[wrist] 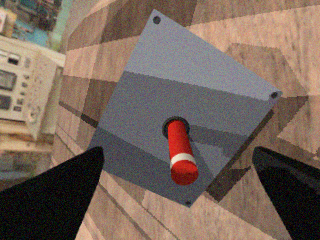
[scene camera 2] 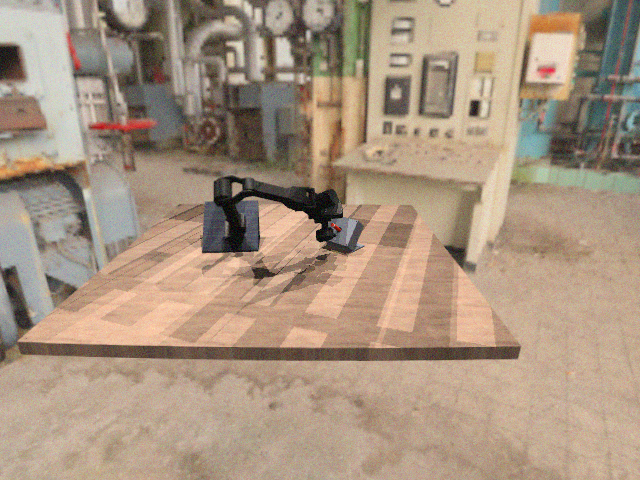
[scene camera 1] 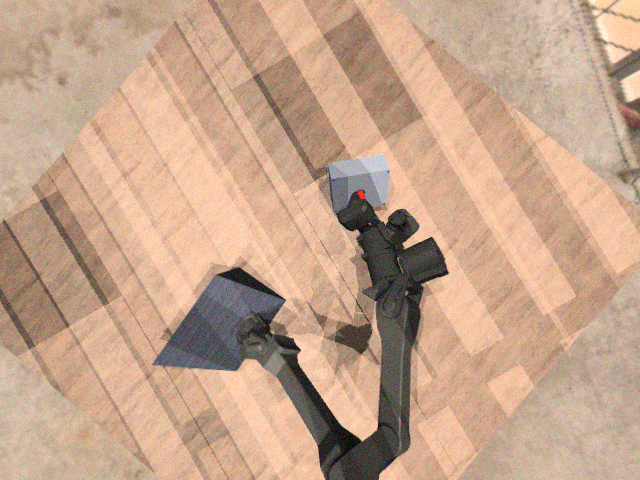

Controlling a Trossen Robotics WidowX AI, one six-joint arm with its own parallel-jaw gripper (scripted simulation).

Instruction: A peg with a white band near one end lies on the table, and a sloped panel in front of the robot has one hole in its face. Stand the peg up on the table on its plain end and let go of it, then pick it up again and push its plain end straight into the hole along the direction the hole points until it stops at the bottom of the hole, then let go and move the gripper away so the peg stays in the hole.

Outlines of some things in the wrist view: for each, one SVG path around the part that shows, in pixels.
The gripper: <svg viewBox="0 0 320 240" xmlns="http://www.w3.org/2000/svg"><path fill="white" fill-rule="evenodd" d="M103 148L94 147L86 152L82 152L54 168L1 191L0 240L75 240L100 179L105 162ZM256 146L252 156L252 163L256 174L292 240L320 240L320 169L284 156L266 147Z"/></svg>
A red peg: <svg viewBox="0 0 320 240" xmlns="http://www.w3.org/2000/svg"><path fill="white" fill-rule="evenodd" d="M172 120L167 124L171 178L177 184L189 185L197 180L199 176L198 167L184 123L180 120Z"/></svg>
